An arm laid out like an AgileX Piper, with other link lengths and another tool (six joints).
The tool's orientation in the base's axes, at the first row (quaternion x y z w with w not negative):
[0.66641 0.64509 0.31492 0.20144]
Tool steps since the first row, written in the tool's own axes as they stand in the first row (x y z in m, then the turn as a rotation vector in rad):
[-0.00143 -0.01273 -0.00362 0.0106 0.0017 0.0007]
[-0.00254 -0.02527 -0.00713 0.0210 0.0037 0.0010]
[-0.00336 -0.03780 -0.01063 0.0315 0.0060 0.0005]
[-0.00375 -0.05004 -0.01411 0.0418 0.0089 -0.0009]
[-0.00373 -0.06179 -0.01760 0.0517 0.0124 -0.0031]
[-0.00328 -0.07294 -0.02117 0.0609 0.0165 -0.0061]
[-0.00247 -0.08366 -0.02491 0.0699 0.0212 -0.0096]
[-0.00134 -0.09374 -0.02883 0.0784 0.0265 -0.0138]
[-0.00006 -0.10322 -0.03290 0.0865 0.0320 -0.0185]
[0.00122 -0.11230 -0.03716 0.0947 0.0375 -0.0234]
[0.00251 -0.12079 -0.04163 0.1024 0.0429 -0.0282]
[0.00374 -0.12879 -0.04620 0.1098 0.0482 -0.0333]
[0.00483 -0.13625 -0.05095 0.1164 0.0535 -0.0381]
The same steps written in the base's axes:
[-0.01175 -0.00081 -0.00621 0.0014 0.0104 0.0023]
[-0.02329 -0.00130 -0.01232 0.0027 0.0205 0.0051]
[-0.03483 -0.00151 -0.01839 0.0038 0.0306 0.0087]
[-0.04615 -0.00131 -0.02420 0.0046 0.0403 0.0133]
[-0.05713 -0.00076 -0.02961 0.0054 0.0495 0.0189]
[-0.06775 0.00016 -0.03449 0.0061 0.0578 0.0253]
[-0.07817 0.00137 -0.03890 0.0069 0.0658 0.0324]
[-0.08826 0.00282 -0.04270 0.0076 0.0732 0.0404]
[-0.09801 0.00434 -0.04596 0.0082 0.0800 0.0487]
[-0.10760 0.00580 -0.04881 0.0087 0.0870 0.0573]
[-0.11690 0.00719 -0.05111 0.0091 0.0934 0.0656]
[-0.12591 0.00847 -0.05302 0.0093 0.0996 0.0741]
[-0.13463 0.00954 -0.05446 0.0098 0.1050 0.0822]

